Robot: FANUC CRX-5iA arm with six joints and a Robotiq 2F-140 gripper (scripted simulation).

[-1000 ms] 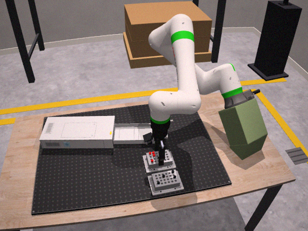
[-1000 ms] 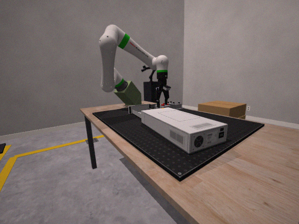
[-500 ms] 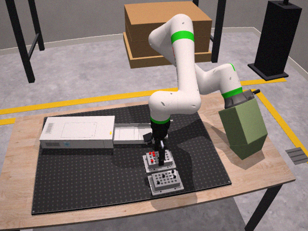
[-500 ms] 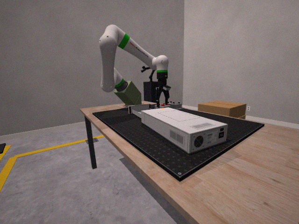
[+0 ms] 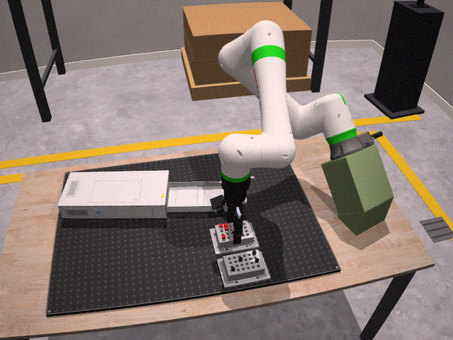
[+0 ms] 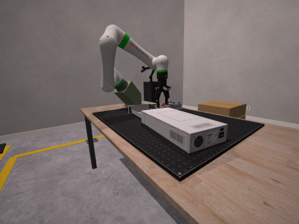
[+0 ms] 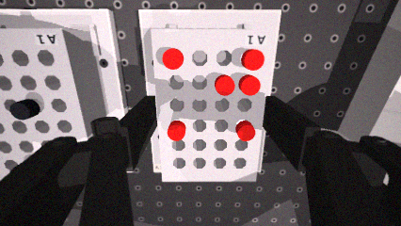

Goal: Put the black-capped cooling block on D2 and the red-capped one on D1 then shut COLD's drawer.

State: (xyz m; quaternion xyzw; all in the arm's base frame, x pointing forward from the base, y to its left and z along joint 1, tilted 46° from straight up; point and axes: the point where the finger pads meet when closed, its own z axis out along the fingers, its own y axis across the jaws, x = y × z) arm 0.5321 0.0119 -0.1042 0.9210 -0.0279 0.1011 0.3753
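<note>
Right now my hand is 6 cm above the slot D1. From my hand the other things lie so: white cooler: 22 cm ahead, 29 cm to the right, 2 cm below; drawer: 4 cm ahead, 23 cm to the right, 2 cm below; deck slot D2: 2 cm ahead, 14 cm to the left, 6 cm below.
</note>
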